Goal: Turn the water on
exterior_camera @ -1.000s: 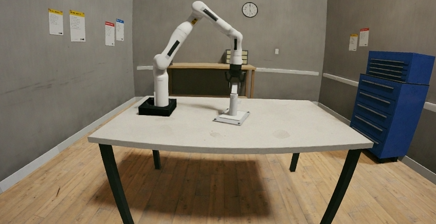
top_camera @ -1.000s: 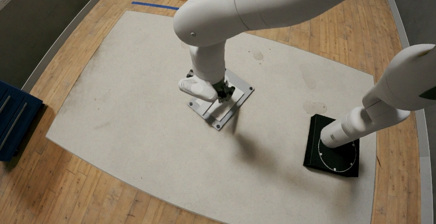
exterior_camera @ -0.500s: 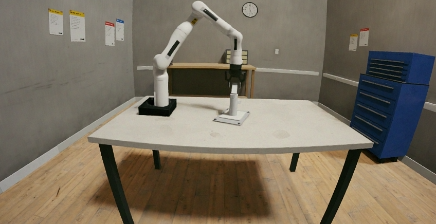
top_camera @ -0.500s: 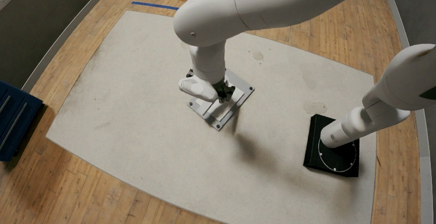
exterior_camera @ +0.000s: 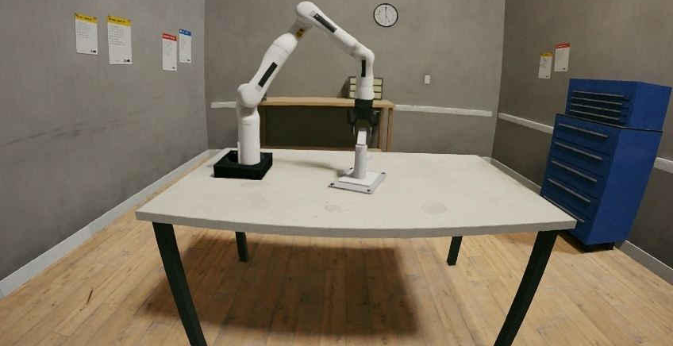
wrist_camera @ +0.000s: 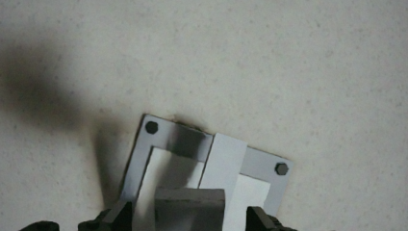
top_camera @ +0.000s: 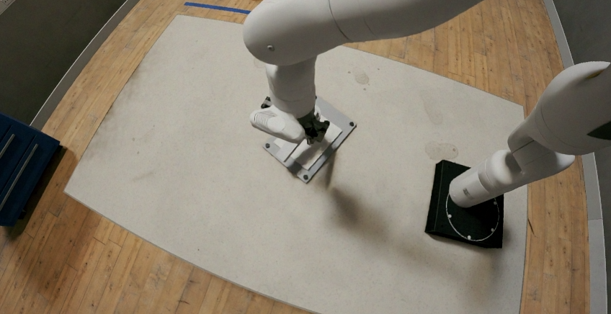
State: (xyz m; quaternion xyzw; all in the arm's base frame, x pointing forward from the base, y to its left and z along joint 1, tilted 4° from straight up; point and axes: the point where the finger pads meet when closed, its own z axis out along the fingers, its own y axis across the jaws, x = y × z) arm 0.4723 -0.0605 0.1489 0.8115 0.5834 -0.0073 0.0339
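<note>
Right now the tap lever is 1 cm behind my hand, 3 cm to the right of it and 1 cm below it. Round my hand: tap (1 cm behind, 5 cm to the right, 8 cm below).
</note>
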